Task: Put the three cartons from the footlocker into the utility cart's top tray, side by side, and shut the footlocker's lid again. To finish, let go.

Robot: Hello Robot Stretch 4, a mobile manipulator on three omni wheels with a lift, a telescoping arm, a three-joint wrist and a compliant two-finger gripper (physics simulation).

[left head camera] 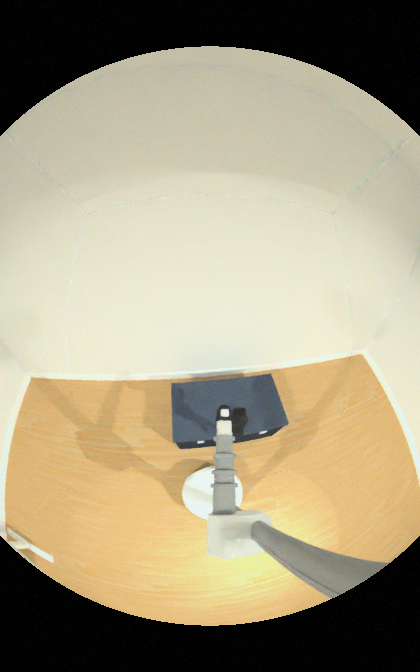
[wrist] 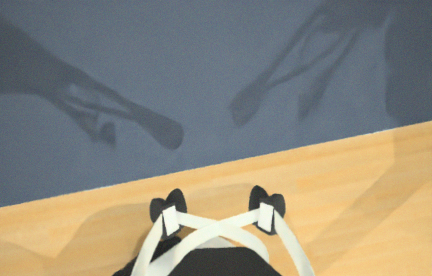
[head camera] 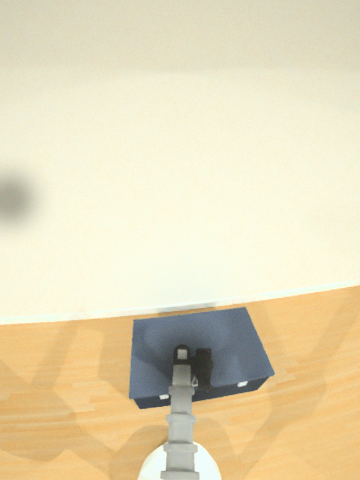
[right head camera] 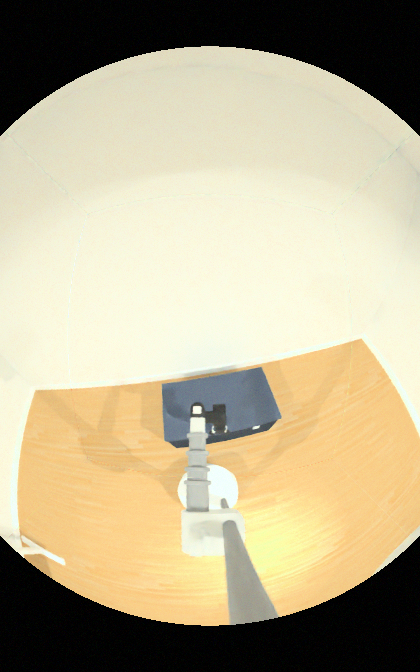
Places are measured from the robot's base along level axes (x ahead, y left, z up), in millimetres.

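Pixels of known places: gripper, fingertip midpoint: [wrist: 217, 202].
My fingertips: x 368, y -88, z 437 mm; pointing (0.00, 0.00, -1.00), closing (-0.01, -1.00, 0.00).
Observation:
Ahead of a thing's pixels: the offset from my fingertips to its top centre.
The dark blue footlocker [head camera: 235, 335] [left head camera: 257, 397] [right head camera: 247, 392] stands on the floor near the wall with its lid shut; the lid also fills the upper part of the wrist view [wrist: 210, 40]. Two pale latches show on its front, a left latch {dx +4, dy +182, dz -151 mm} [head camera: 164, 396] and a right latch {dx +72, dy -261, dz -151 mm} [head camera: 242, 384]. My gripper [wrist: 217, 202] [right head camera: 219, 429] points down at the footlocker's front edge. In the wrist view its fingertips are apart, with floor showing beyond them and no object between them. The cartons and the utility cart do not show in these views.
A pale wall [head camera: 180, 225] [left head camera: 210, 300] [right head camera: 210, 290] rises close behind the footlocker. My extended arm [head camera: 180, 430] [left head camera: 223, 470] [right head camera: 197, 472] reaches over my white base [left head camera: 196, 492] [right head camera: 225, 480]. A white bar-like object [left head camera: 37, 550] [right head camera: 47, 551] shows at the lower left.

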